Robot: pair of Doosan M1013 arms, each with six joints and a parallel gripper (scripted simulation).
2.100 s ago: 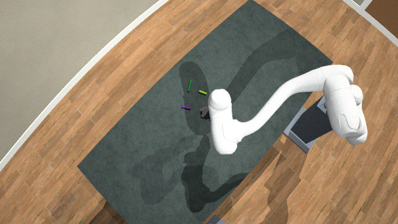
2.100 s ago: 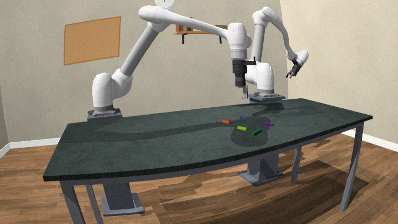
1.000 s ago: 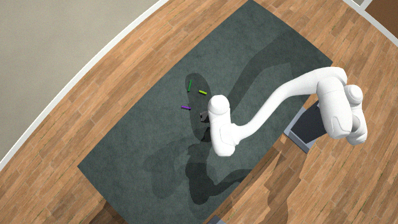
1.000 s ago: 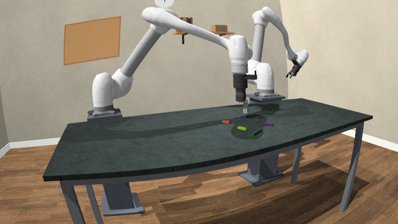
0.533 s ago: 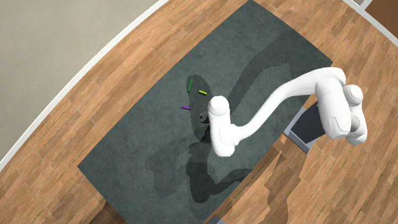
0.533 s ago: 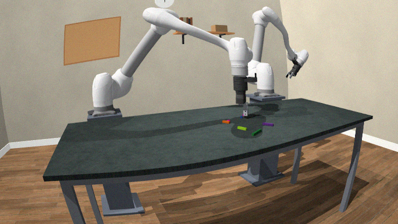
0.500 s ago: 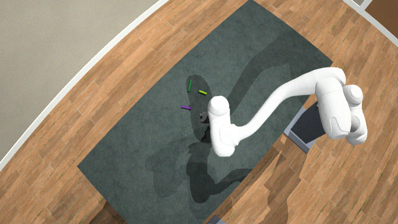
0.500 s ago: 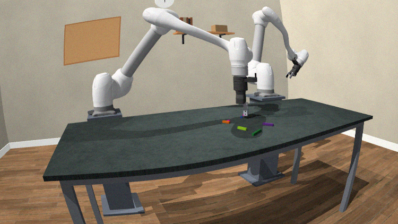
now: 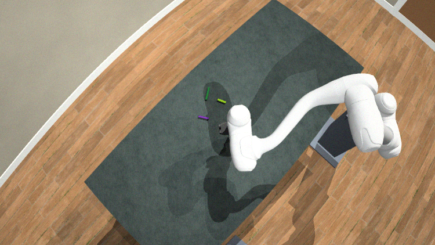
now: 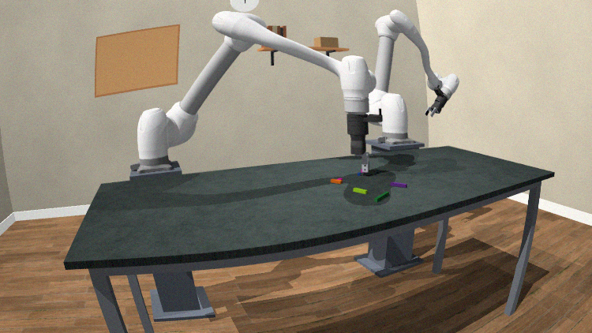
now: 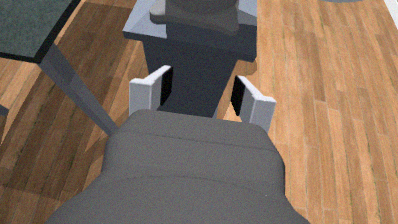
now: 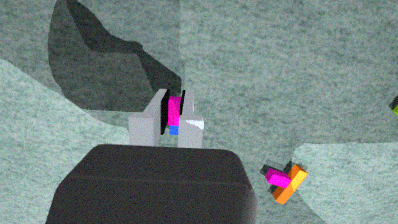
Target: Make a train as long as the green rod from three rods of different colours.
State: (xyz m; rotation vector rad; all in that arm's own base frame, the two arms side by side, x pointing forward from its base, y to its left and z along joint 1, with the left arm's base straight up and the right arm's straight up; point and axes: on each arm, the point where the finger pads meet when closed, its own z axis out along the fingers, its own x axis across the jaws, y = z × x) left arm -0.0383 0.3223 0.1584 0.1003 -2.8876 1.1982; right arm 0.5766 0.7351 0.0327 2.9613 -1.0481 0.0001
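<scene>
My right gripper is now 20 mm past the blue rod, 20 mm to the left of it and 30 mm above it. From my right hand the other things lie so: orange rod (30 mm ahead, 140 mm to the right, 30 mm below); purple rod (190 mm ahead, 10 mm to the left, 30 mm below); lime rod (180 mm ahead, 130 mm to the right, 30 mm below).
</scene>
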